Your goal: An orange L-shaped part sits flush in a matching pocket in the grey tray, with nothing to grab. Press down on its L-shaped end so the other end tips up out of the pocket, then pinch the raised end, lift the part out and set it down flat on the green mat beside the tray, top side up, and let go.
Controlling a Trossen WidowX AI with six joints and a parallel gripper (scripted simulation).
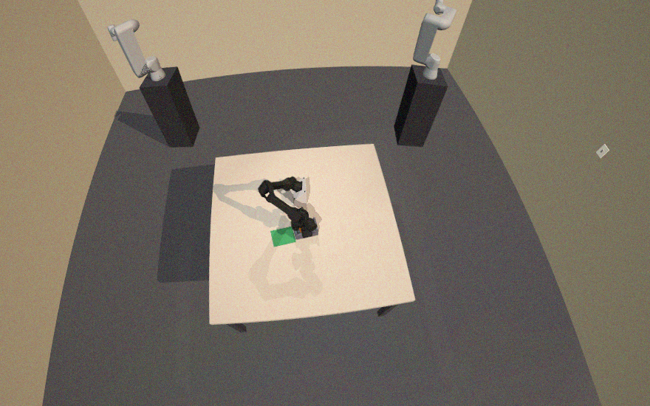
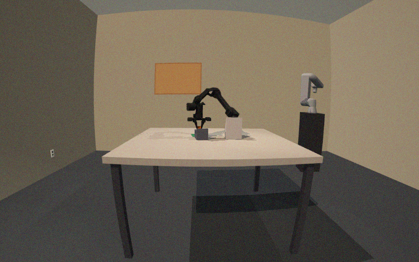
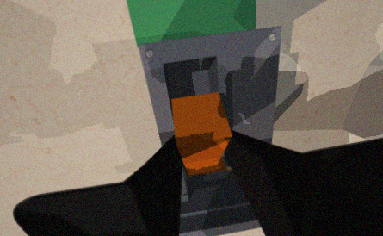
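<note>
The green mat lies 14 cm to the right of my gripper tip, 8 cm below it and 3 cm ahead of it. Also, from my gripper tip: orange L-shaped part: 3 cm to the left, 3 cm below, 2 cm behind.
</note>
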